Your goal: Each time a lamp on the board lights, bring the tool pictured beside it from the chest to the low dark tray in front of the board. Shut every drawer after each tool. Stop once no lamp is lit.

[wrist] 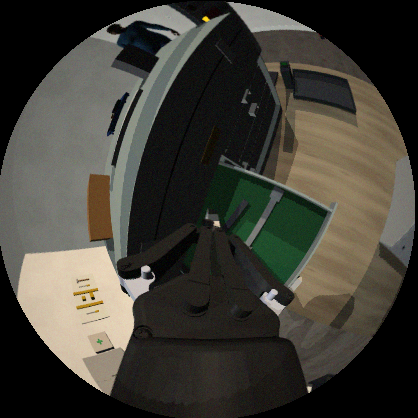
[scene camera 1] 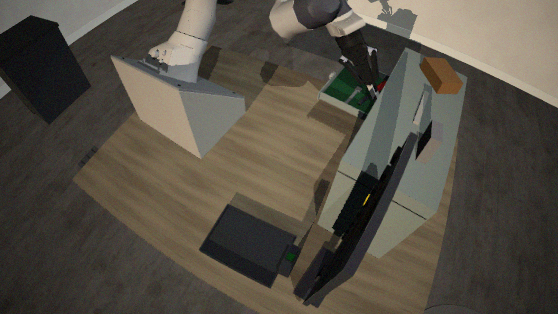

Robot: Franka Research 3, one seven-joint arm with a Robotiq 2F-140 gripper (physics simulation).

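Note:
The pale green chest has one drawer pulled out, lined in green. A long grey tool and a dark bar lie in it. A bit of a red tool shows by the chest wall; it is hidden in the wrist view. My gripper is shut and empty, its tips down in the drawer's back corner beside the red tool. The dark board shows one yellow lit lamp. The low dark tray holds nothing.
An orange box sits on the chest top. My arm's pedestal stands on the wooden floor panel to the left. A small green button is beside the tray. A black cabinet stands at the far left.

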